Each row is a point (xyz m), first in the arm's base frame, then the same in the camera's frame.
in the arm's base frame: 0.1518 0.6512 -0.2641
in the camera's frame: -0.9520 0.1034 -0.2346
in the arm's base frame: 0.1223 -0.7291 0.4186
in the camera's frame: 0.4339 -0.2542 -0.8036
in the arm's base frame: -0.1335 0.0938 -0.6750
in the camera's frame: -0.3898 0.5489 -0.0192
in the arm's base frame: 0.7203 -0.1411 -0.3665
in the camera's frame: -0.1773 -0.3458 0.1648
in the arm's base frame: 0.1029 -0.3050 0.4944
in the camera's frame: 0.0111 -0.2682 -0.8876
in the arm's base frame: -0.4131 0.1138 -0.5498
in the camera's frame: -0.4007 0.7233 -0.2716
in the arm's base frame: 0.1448 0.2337 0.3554
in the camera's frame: -0.5296 -0.2207 -0.7588
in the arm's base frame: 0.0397 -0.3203 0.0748
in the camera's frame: 0.0250 0.0032 -0.5614
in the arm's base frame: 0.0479 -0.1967 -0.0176
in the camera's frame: -0.0995 0.0467 -0.4808
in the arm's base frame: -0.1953 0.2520 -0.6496
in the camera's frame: -0.5459 0.5918 -0.0764
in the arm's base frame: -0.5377 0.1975 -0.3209
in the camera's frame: -0.4789 0.7127 -0.5337
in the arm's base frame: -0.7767 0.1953 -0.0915
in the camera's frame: -0.4680 0.7979 -0.8536
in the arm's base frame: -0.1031 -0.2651 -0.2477
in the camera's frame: -0.0286 0.2937 -0.3609
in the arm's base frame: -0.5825 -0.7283 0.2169
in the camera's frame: 0.4520 0.4528 -0.9965
